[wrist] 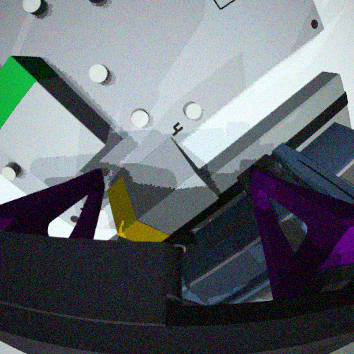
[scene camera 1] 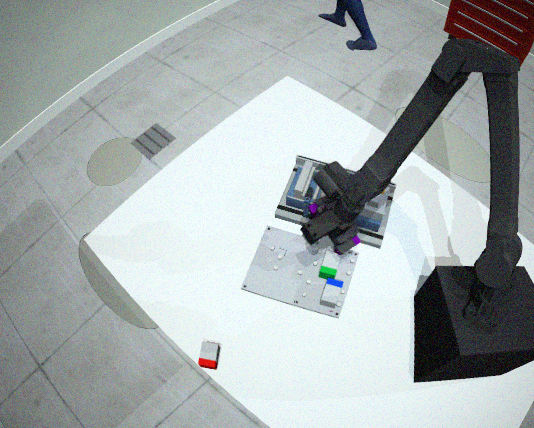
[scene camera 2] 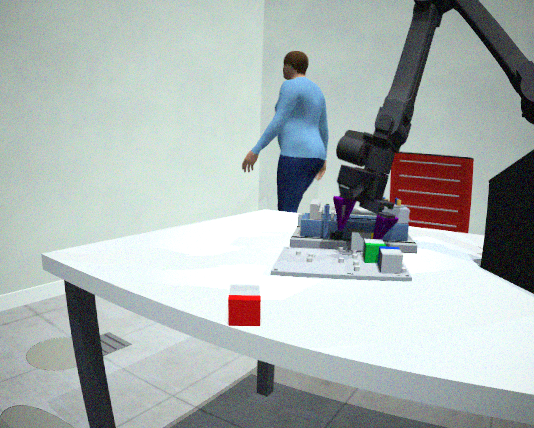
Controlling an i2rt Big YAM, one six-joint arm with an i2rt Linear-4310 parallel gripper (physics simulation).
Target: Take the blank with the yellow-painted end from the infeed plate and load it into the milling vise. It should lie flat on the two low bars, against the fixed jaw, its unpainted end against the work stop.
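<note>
The yellow-ended blank (wrist: 120, 200) sits tilted at the plate's edge beside the vise base, between the spread fingers in the wrist view. The gripper hides it in scene camera 1. My gripper (scene camera 1: 332, 231) (scene camera 2: 358, 235) (wrist: 176, 176) is open, its purple fingers low over the gap between plate and vise, and holds nothing. The infeed plate (scene camera 1: 260, 270) (scene camera 2: 295, 267) (wrist: 150, 60) has small pegs. The milling vise (scene camera 1: 295, 197) (scene camera 2: 312, 226) (wrist: 225, 250), blue and grey, stands beyond it. The arm hides the middle of the vise; I cannot make out its two low bars.
A green-ended blank (scene camera 1: 327, 272) (scene camera 2: 372, 251) (wrist: 50, 125) and a blue-ended blank (scene camera 1: 331, 292) (scene camera 2: 391, 261) lie on the infeed plate. A red-ended blank (scene camera 1: 209, 354) (scene camera 2: 244, 310) lies near the table edge. A person (scene camera 2: 302, 120) stands behind the table, near a red cabinet (scene camera 2: 432, 187).
</note>
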